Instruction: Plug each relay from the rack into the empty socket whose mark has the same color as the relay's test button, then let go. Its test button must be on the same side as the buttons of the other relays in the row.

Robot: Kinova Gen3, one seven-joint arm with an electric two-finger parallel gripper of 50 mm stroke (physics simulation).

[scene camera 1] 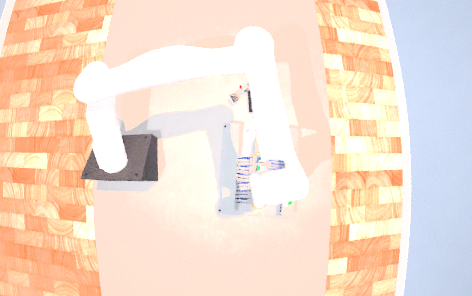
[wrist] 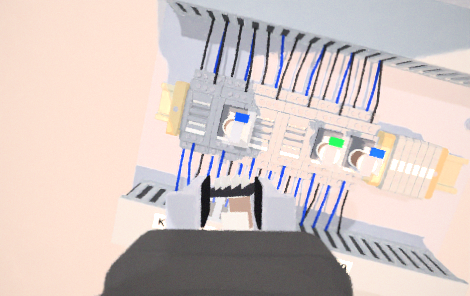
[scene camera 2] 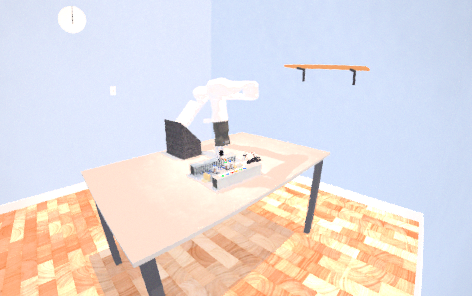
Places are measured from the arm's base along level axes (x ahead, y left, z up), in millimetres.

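Where they show: gripper, fingertip midpoint: [wrist: 232,194] [scene camera 2: 220,157]; arm's base at its link origin: [scene camera 1: 114,162] [scene camera 2: 179,127].
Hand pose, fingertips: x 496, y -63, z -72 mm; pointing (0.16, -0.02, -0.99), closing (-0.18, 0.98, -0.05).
Note:
Things, the pixels of their top centre, and the offset from my fingertips. "pt": a spot on its surface instead.
- green-button relay at its top centre: [wrist: 336,153] dx -29, dy +70, dz -50 mm
- left end at a spot on its surface: [wrist: 198,115] pt dx -31, dy -43, dz -97 mm
- black part at a spot on its surface: [scene camera 1: 250,101] pt dx -64, dy +308, dz -111 mm
My gripper [wrist: 232,194] [scene camera 2: 220,150] is shut on a relay [wrist: 236,218], a pale body with brown and white parts and a dark edge with pale teeth. It is held over the panel, apart from the socket row; its test button is hidden. In the wrist view, the row holds a blue-button relay [wrist: 237,128], a green-button relay [wrist: 330,149] and another blue-button relay [wrist: 367,157], all buttons on the upper side. Empty sockets are at the left end [wrist: 198,115] and between the seated relays [wrist: 292,141]. Coloured marks [scene camera 2: 235,172] line the near duct.
Slotted ducts [wrist: 395,251] [scene camera 2: 240,177] and black and blue wires flank the row. Pale terminal blocks [wrist: 415,165] stand at its right end. Beyond the panel, small pieces, one with red [scene camera 1: 240,87], lie near a black part [scene camera 1: 250,101]. The arm covers part of the panel from above.

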